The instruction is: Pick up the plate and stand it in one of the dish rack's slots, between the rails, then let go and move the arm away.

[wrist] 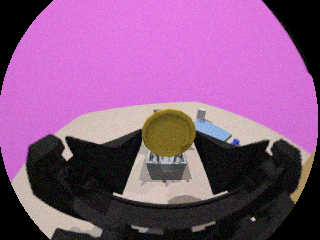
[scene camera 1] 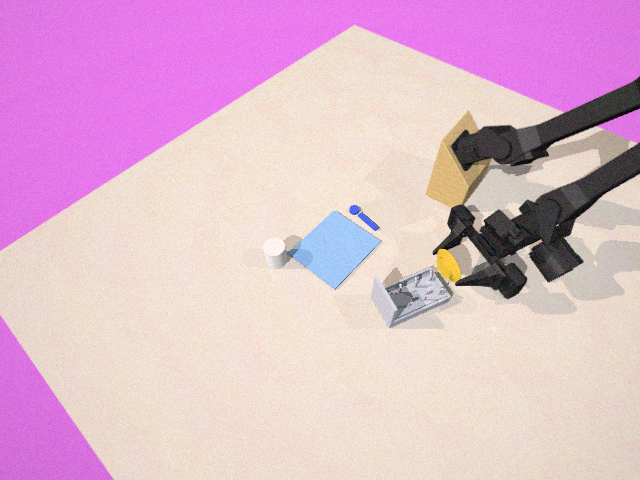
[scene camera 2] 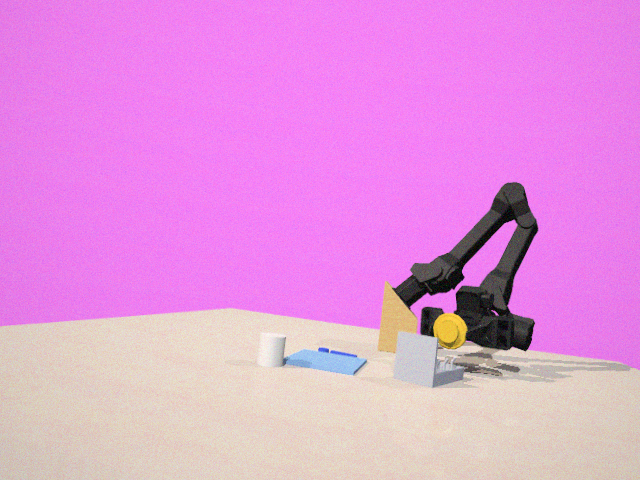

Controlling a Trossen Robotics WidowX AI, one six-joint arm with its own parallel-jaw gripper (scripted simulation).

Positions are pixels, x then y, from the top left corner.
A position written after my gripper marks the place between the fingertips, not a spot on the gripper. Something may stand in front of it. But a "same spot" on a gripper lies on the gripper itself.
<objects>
my gripper: wrist; scene camera 1; scene camera 2 447, 332
same spot on my gripper: (wrist: 227, 166) = (scene camera 1: 460, 236)
</objects>
